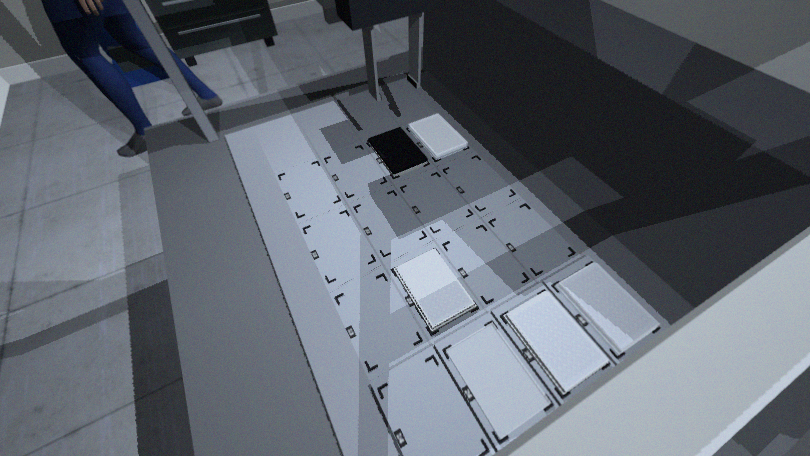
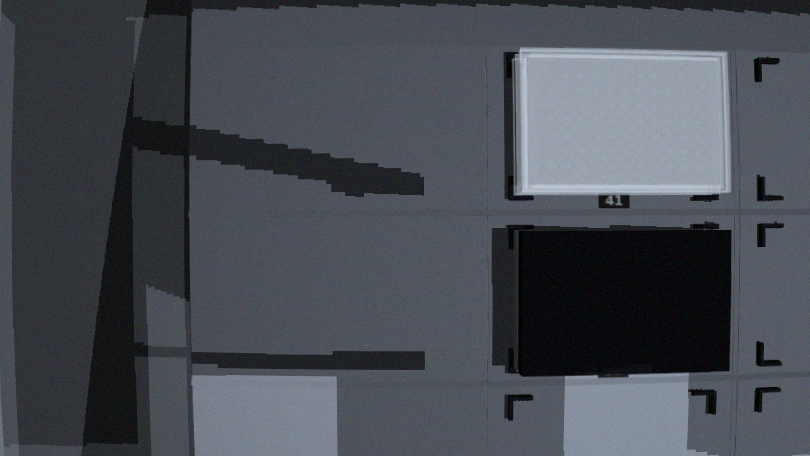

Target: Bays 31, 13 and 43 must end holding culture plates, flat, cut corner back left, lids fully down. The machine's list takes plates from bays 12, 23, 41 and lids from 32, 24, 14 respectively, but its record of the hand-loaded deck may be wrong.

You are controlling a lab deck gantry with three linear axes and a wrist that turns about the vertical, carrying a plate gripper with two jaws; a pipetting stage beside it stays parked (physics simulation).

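Frame: origin at the robot's base, x ahead, y left, z up, level; centimetres.
Seen in the pictures: gripper, fingertip midpoint: (image 1: 394, 89); robot's base, link origin: (image 1: 279, 176).
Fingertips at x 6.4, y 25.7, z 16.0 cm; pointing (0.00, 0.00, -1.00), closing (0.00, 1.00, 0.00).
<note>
Offsets run from my fingertips to a thing's top centre.
My gripper (image 1: 399, 92) hangs at the deck's far end, beyond bays 41 and 31. Its two jaws stand apart with nothing between them. A black lid {dx +0.0, dy +0.0, dz -14.3 cm} (image 1: 397, 150) (image 2: 623, 301) lies level at bay 31, with a thin pale edge under it; most of what is below is hidden. A white plate-sized piece {dx +0.0, dy +10.7, dz -14.4 cm} (image 1: 438, 135) (image 2: 623, 121) lies flat in bay 41, its well pattern not readable. A white plate {dx +32.8, dy -10.7, dz -14.6 cm} (image 1: 434, 288) lies flat in bay 23. A thin pale piece {dx +49.2, dy -10.7, dz -13.8 cm} (image 1: 498, 379) lies in bay 24. Bays 12, 32, 13, 43 and 14 hold no plate or lid. Cut corners cannot be made out.
A white piece {dx +49.2, dy +0.0, dz -13.1 cm} (image 1: 555, 339) lies in bay 34 and another pale piece {dx +49.2, dy +10.7, dz -13.1 cm} (image 1: 606, 305) in bay 44. Black corner brackets mark the bays. A slanting grey post (image 1: 172, 70) stands at the far left, with a person's blue-clad legs (image 1: 116, 84) behind it.
</note>
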